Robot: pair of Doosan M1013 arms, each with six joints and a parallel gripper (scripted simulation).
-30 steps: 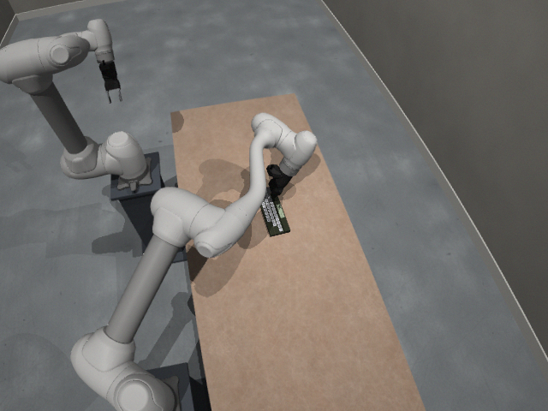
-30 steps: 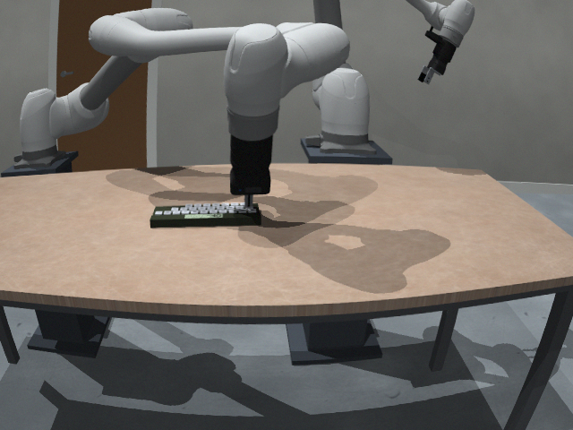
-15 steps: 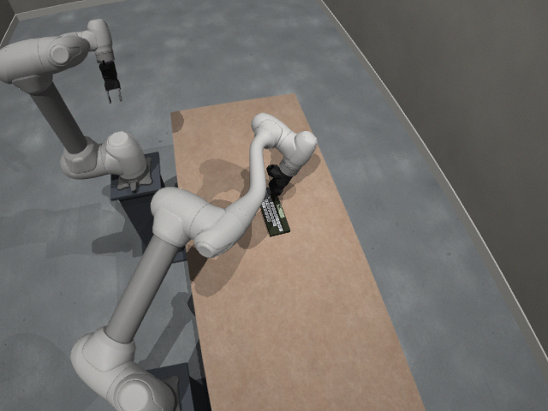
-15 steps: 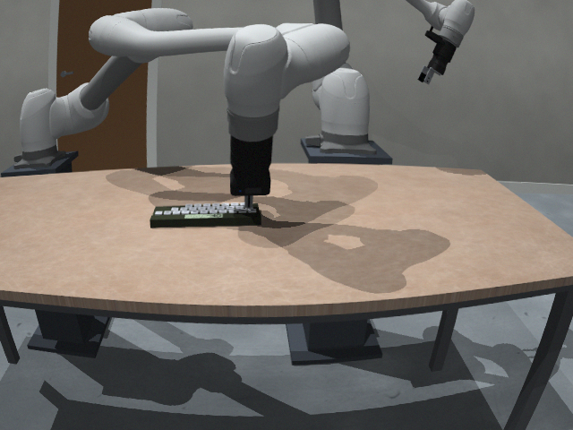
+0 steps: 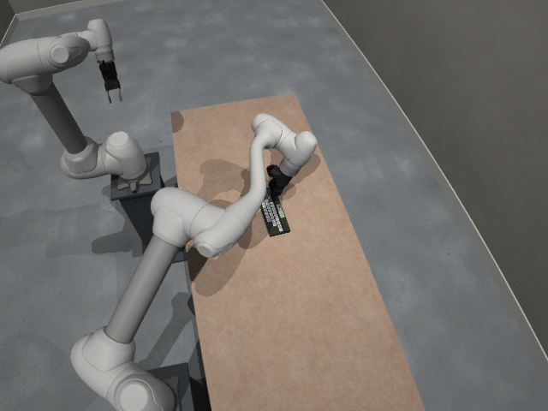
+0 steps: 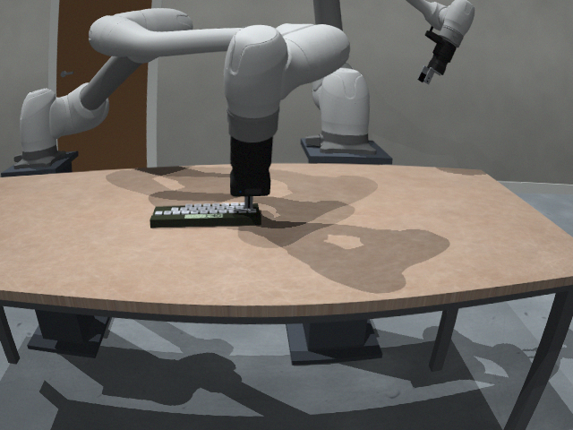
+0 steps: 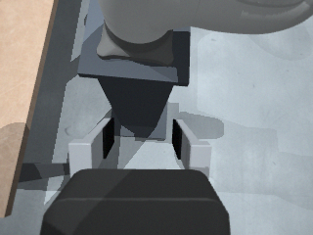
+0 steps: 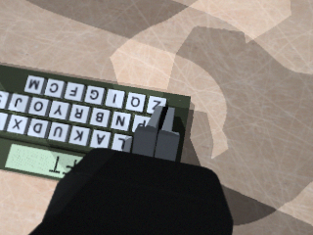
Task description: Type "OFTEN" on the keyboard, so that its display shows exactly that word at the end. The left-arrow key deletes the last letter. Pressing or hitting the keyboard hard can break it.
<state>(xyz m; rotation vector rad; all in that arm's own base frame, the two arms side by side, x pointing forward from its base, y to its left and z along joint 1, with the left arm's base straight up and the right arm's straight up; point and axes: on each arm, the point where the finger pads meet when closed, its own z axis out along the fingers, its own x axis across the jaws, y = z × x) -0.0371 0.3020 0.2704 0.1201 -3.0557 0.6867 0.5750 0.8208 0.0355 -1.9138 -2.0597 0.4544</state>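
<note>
The left-arrow key lies 19 cm to the right of my right hand, 2 cm below it and 2 cm ahead of it.
</note>
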